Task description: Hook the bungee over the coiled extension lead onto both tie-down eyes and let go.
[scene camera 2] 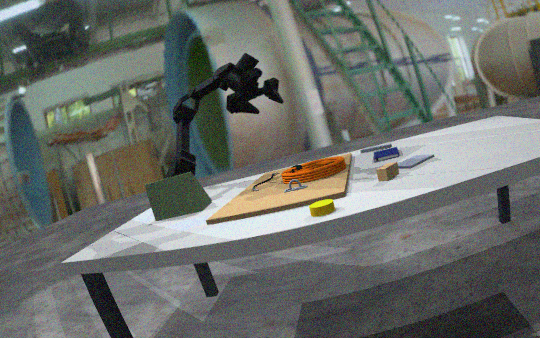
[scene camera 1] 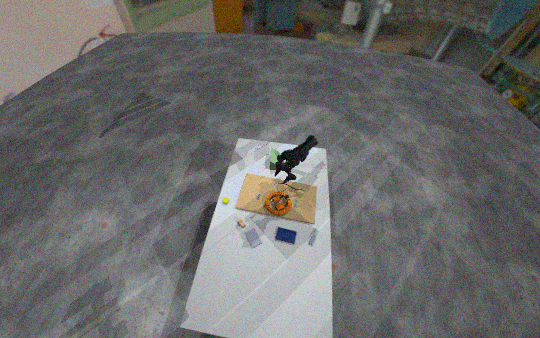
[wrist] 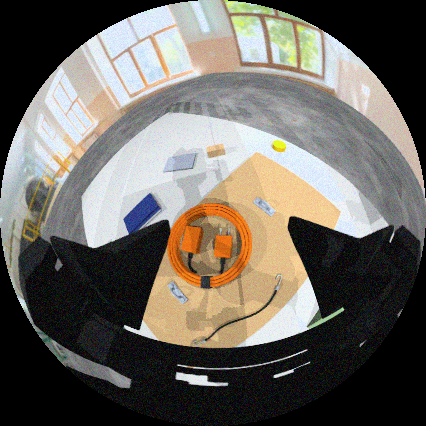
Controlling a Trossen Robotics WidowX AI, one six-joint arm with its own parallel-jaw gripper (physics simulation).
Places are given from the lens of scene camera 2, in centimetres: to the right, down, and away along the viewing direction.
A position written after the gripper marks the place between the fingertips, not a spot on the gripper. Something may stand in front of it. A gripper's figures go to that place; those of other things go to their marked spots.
gripper (scene camera 2: 271, 107): 0, -18, 117
orange coiled extension lead (scene camera 2: 314, 170): 12, 0, 111
